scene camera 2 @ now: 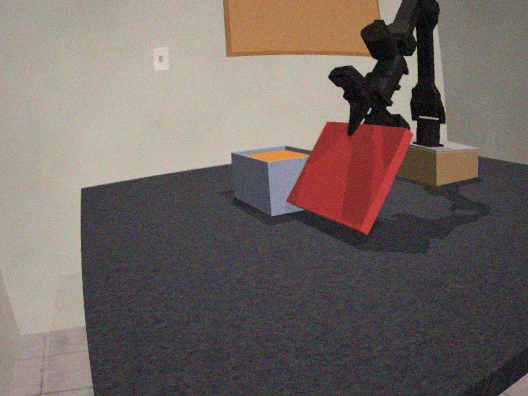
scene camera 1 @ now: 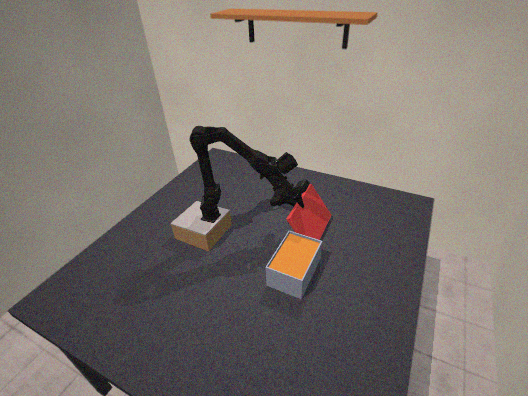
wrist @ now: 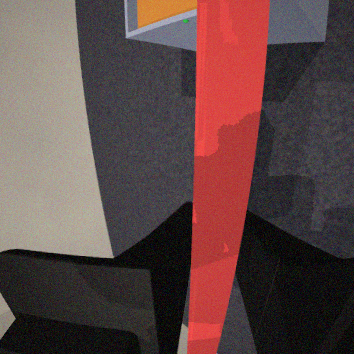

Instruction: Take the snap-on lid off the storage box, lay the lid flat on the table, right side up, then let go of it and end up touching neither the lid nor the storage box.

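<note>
The red lid (scene camera 1: pixel 312 220) (scene camera 2: pixel 340 175) (wrist: pixel 227 100) is off the box and tilted steeply, its lower edge low over the table; whether a corner touches the table I cannot tell. My gripper (scene camera 1: pixel 300 201) (scene camera 2: pixel 355 127) (wrist: pixel 208 210) is shut on the lid's upper edge, one finger on each side. The blue-grey storage box (scene camera 1: pixel 284 283) (scene camera 2: pixel 252 182) (wrist: pixel 300 22) stands upright and open, with an orange surface inside. The lid is beside the box and hides part of it in scene camera 2 and the wrist view; any gap between them is unclear.
The dark table (scene camera 1: pixel 200 325) (scene camera 2: pixel 225 300) (wrist: pixel 140 150) bears the box and the arm's brown base block (scene camera 1: pixel 190 238) (scene camera 2: pixel 456 167). An orange wall shelf (scene camera 1: pixel 295 16) (scene camera 2: pixel 300 30) is on the back wall, above the table.
</note>
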